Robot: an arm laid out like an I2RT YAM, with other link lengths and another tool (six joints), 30 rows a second.
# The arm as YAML. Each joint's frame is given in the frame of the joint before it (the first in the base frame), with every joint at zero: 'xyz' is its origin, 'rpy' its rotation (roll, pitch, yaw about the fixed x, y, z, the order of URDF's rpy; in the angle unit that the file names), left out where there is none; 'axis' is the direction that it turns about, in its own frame. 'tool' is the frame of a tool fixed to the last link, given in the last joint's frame.
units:
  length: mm
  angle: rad
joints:
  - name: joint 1
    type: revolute
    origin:
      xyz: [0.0, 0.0, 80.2]
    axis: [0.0, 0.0, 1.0]
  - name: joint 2
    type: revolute
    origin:
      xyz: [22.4, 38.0, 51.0]
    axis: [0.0, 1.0, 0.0]
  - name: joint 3
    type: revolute
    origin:
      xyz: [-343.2, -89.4, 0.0]
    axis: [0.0, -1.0, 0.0]
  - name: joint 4
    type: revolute
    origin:
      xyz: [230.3, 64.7, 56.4]
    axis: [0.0, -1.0, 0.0]
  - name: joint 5
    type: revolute
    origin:
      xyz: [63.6, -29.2, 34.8]
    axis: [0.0, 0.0, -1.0]
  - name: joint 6
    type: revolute
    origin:
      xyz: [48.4, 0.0, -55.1]
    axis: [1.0, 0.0, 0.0]
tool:
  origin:
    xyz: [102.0, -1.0, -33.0]
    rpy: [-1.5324, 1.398, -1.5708]
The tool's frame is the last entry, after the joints.
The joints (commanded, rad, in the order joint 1, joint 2, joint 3, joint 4, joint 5, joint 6), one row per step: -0.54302 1.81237 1.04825 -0.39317 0.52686 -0.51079; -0.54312 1.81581 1.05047 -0.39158 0.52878 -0.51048; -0.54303 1.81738 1.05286 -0.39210 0.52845 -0.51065; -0.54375 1.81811 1.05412 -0.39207 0.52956 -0.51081; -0.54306 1.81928 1.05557 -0.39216 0.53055 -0.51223; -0.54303 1.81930 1.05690 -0.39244 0.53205 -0.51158; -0.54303 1.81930 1.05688 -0.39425 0.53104 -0.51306; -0.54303 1.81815 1.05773 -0.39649 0.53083 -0.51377; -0.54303 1.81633 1.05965 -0.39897 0.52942 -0.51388; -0.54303 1.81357 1.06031 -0.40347 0.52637 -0.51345; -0.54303 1.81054 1.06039 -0.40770 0.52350 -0.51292; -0.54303 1.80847 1.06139 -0.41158 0.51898 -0.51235; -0.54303 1.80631 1.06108 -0.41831 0.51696 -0.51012; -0.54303 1.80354 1.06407 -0.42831 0.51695 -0.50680; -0.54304 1.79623 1.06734 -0.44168 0.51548 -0.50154; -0.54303 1.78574 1.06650 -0.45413 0.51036 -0.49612; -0.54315 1.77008 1.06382 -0.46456 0.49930 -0.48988; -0.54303 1.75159 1.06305 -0.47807 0.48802 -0.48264; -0.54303 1.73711 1.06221 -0.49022 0.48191 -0.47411
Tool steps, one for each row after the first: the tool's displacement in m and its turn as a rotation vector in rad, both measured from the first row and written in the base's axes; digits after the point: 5 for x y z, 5 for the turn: 0.00071 -0.00073 -0.00037 -0.00168 0.00040 -0.00112; 0.00134 -0.00104 -0.00035 -0.00159 0.00009 -0.00076; 0.00140 -0.00152 -0.00019 -0.00275 0.00024 -0.00180; 0.00188 -0.00171 -0.00011 -0.00368 0.00141 -0.00039; 0.00205 -0.00200 0.00030 -0.00536 0.00084 -0.00148; 0.00184 -0.00177 0.00018 -0.00368 0.00283 0.00010; 0.00170 -0.00167 0.00068 -0.00342 0.00337 0.00075; 0.00189 -0.00160 0.00153 -0.00297 0.00170 0.00140; 0.00156 -0.00095 0.00217 -0.00001 0.00091 0.00229; 0.00109 -0.00025 0.00278 0.00284 0.00019 0.00303; 0.00110 0.00041 0.00317 0.00683 -0.00161 0.00439; 0.00007 0.00138 0.00338 0.01103 0.00025 0.00341; -0.00083 0.00203 0.00461 0.01336 0.00187 0.00075; -0.00221 0.00321 0.00709 0.01615 0.00039 -0.00288; -0.00426 0.00535 0.00930 0.02183 -0.00289 -0.00521; -0.00612 0.00820 0.01221 0.02953 -0.01401 -0.00596; -0.00806 0.01128 0.01627 0.03663 -0.02720 -0.00715; -0.01020 0.01372 0.01946 0.04113 -0.03639 -0.01157
